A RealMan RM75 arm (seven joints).
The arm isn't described. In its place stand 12 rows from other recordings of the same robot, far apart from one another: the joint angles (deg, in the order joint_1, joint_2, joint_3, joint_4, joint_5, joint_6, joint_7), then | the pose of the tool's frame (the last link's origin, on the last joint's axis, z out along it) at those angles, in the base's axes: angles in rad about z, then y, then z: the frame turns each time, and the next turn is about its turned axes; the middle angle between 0 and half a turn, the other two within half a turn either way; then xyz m.
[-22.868, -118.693, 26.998, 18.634, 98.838, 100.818, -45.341] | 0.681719 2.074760 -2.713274 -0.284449 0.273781 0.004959
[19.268, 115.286, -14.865, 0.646, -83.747, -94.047, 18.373] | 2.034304 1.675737 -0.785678 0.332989 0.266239 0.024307
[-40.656, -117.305, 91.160, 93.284, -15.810, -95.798, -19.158] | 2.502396 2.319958 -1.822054 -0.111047 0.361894 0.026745
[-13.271, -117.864, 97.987, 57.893, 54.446, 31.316, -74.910] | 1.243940 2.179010 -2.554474 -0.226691 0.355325 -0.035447
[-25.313, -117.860, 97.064, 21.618, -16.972, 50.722, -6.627] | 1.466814 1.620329 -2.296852 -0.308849 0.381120 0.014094
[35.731, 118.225, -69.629, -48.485, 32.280, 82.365, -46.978] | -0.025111 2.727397 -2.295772 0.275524 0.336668 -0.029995
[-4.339, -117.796, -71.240, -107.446, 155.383, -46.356, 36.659] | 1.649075 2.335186 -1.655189 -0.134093 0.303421 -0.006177
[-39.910, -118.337, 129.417, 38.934, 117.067, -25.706, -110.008] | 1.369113 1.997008 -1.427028 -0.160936 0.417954 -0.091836
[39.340, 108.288, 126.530, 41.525, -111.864, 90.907, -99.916] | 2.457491 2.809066 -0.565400 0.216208 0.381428 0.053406
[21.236, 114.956, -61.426, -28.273, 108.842, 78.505, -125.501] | 2.249177 2.198671 -0.557629 0.286570 0.324232 0.013000
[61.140, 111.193, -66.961, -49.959, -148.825, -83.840, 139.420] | 0.586445 2.629420 -1.986932 0.116189 0.449747 0.032255
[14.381, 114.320, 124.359, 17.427, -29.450, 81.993, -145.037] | 1.901381 1.440487 -0.695739 0.357752 0.292259 0.103613
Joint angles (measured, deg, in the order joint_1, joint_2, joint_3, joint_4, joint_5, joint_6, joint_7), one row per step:
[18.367, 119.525, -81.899, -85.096, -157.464, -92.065, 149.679]
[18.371, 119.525, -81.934, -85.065, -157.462, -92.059, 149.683]
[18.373, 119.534, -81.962, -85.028, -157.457, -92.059, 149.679]
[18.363, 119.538, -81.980, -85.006, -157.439, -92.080, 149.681]
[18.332, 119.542, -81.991, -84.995, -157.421, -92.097, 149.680]
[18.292, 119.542, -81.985, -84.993, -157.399, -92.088, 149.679]
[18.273, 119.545, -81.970, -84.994, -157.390, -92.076, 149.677]
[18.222, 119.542, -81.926, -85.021, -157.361, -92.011, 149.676]
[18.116, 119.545, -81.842, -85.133, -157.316, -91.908, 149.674]
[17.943, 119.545, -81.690, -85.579, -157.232, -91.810, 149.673]
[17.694, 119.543, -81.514, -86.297, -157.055, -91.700, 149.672]
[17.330, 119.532, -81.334, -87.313, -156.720, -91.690, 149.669]
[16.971, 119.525, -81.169, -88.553, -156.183, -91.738, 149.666]
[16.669, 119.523, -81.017, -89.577, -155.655, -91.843, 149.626]
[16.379, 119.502, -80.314, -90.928, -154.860, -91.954, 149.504]
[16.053, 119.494, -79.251, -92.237, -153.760, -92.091, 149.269]
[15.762, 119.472, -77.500, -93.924, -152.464, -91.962, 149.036]
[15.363, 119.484, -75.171, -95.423, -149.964, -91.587, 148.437]
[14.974, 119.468, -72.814, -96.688, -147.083, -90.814, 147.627]
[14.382, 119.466, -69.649, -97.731, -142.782, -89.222, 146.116]
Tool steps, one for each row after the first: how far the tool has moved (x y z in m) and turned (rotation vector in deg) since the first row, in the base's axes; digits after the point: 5 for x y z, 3 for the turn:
[0.00003, -0.00005, -0.00017, -0.038, -0.007, -0.005]
[0.00006, -0.00014, -0.00039, -0.086, -0.003, -0.017]
[0.00012, -0.00030, -0.00054, -0.132, 0.012, -0.050]
[0.00025, -0.00052, -0.00065, -0.165, 0.028, -0.093]
[0.00043, -0.00068, -0.00066, -0.158, 0.052, -0.130]
[0.00051, -0.00073, -0.00065, -0.139, 0.069, -0.146]
[0.00067, -0.00072, -0.00048, -0.042, 0.113, -0.153]
[0.00082, -0.00069, -0.00008, 0.156, 0.194, -0.137]
[0.00021, -0.00039, 0.00116, 0.571, 0.333, 0.067]
[-0.00110, 0.00001, 0.00291, 1.138, 0.570, 0.432]
[-0.00307, 0.00005, 0.00509, 1.753, 0.941, 0.895]
[-0.00627, 0.00018, 0.00739, 2.382, 1.499, 1.554]
[-0.00903, 0.00004, 0.00920, 2.820, 2.029, 2.090]
[-0.01256, 0.00078, 0.01323, 3.785, 2.893, 2.759]
[-0.01580, 0.00140, 0.01795, 4.891, 4.085, 3.318]
[-0.01980, 0.00364, 0.02589, 6.959, 5.541, 4.137]
[-0.02430, 0.00578, 0.03414, 9.233, 8.140, 5.112]
[-0.02890, 0.00840, 0.04253, 11.644, 10.943, 6.447]
[-0.03373, 0.01199, 0.05331, 14.949, 14.897, 8.471]

